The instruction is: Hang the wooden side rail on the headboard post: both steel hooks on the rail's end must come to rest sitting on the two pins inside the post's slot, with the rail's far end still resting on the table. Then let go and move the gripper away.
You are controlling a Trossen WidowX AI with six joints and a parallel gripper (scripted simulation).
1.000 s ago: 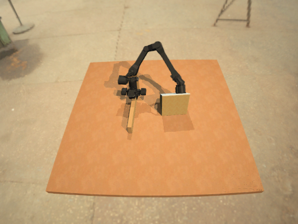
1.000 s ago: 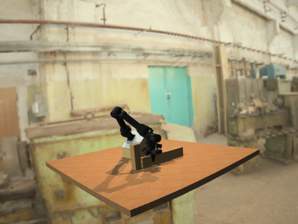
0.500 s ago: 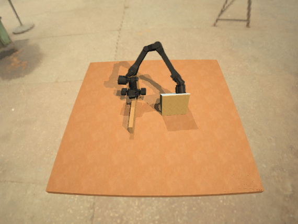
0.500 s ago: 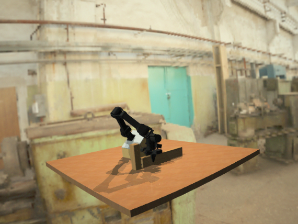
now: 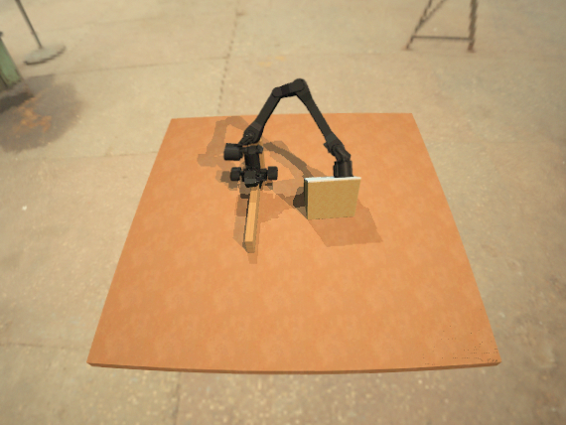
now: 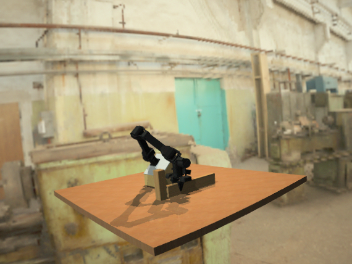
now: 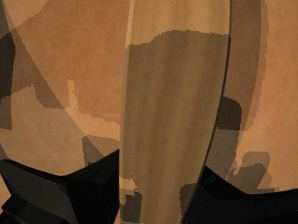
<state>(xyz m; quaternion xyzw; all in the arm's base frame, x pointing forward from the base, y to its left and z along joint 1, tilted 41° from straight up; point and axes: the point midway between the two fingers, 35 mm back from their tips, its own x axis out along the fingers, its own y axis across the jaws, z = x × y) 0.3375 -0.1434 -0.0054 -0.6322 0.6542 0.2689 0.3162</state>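
The headboard post lies 130 mm to the right of my gripper tip, 60 mm above it and 10 mm behind it.
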